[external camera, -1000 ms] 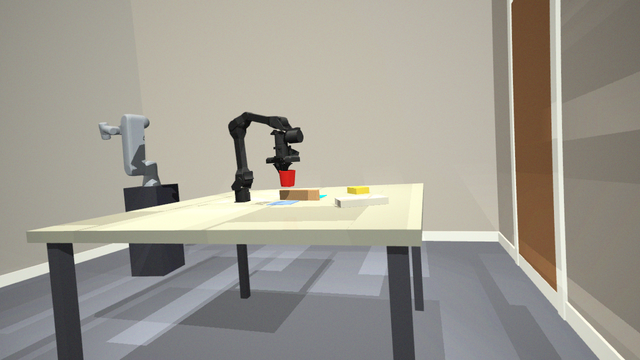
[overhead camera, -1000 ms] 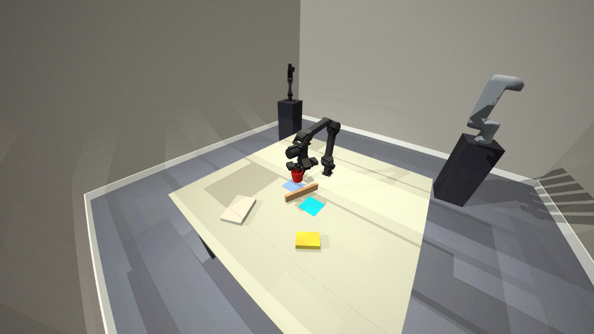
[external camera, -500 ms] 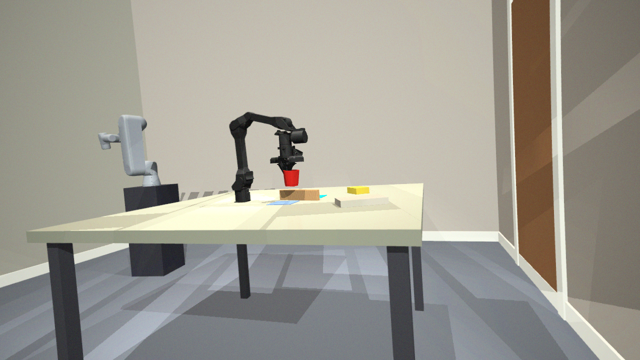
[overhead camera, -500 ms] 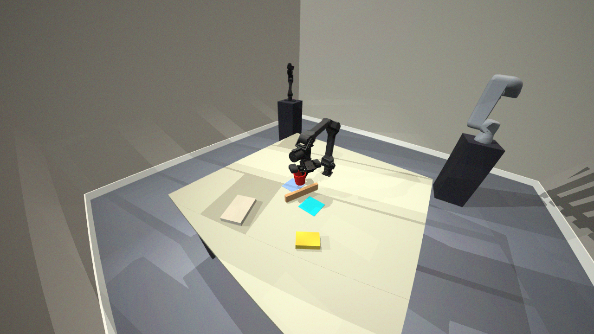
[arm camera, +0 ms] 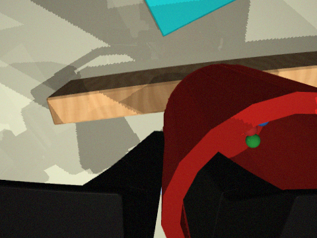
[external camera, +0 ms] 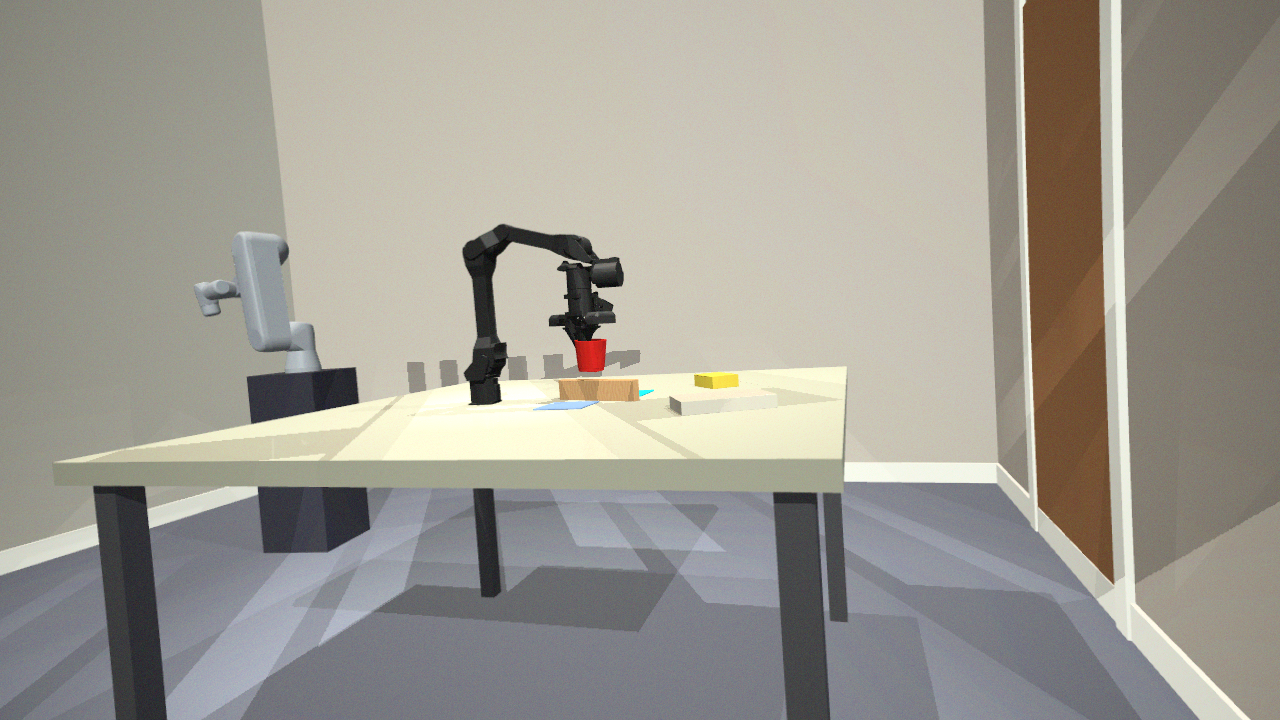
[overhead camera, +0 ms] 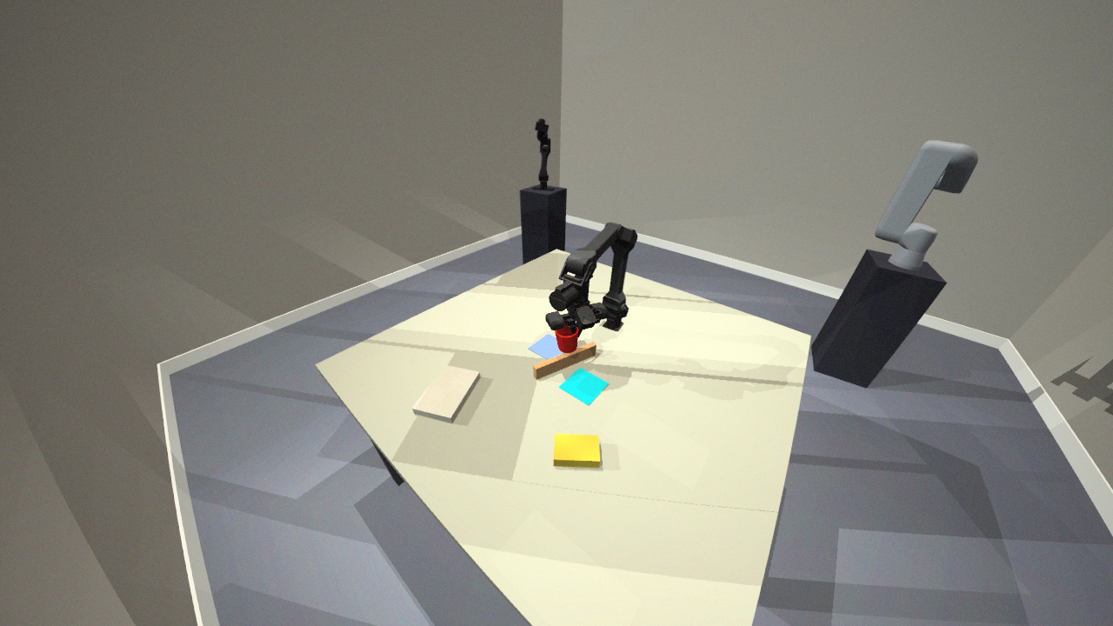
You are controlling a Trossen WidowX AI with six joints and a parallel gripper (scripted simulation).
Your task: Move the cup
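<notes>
Right now the green marble is 4 cm to the right of my gripper tip, 3 cm ahead of it and 2 cm below it. Round my gripper tip: wooden block 9 cm below, 3 cm ahead, 1 cm to the right; then red cup 2 cm to the right, 2 cm ahead; then light blue pad 11 cm to the right, 11 cm below, 2 cm behind.
</notes>
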